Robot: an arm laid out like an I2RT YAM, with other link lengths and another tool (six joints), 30 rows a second.
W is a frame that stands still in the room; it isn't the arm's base.
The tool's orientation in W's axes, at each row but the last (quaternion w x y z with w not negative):
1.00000, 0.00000, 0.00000, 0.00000
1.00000, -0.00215, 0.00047, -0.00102
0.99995, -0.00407, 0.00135, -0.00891
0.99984, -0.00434, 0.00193, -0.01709
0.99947, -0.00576, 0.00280, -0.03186
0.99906, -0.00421, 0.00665, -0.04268
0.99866, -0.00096, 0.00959, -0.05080
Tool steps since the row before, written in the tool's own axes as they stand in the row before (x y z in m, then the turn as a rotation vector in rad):
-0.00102, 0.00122, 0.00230, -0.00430, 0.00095, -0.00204
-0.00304, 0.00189, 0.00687, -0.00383, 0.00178, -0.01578
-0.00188, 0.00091, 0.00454, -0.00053, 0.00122, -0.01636
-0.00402, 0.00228, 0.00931, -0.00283, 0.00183, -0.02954
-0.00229, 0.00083, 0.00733, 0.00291, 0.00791, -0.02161
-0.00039, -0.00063, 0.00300, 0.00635, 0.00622, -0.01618
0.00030, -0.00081, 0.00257, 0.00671, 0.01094, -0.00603
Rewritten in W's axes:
-0.00102, 0.00122, 0.00230, -0.00430, 0.00095, -0.00204
-0.00303, 0.00193, 0.00686, -0.00384, 0.00172, -0.01578
-0.00185, 0.00098, 0.00454, -0.00055, 0.00110, -0.01637
-0.00390, 0.00250, 0.00930, -0.00288, 0.00167, -0.02954
-0.00219, 0.00106, 0.00733, 0.00328, 0.00746, -0.02172
-0.00040, -0.00057, 0.00301, 0.00664, 0.00553, -0.01632
0.00027, -0.00083, 0.00257, 0.00767, 0.01020, -0.00619

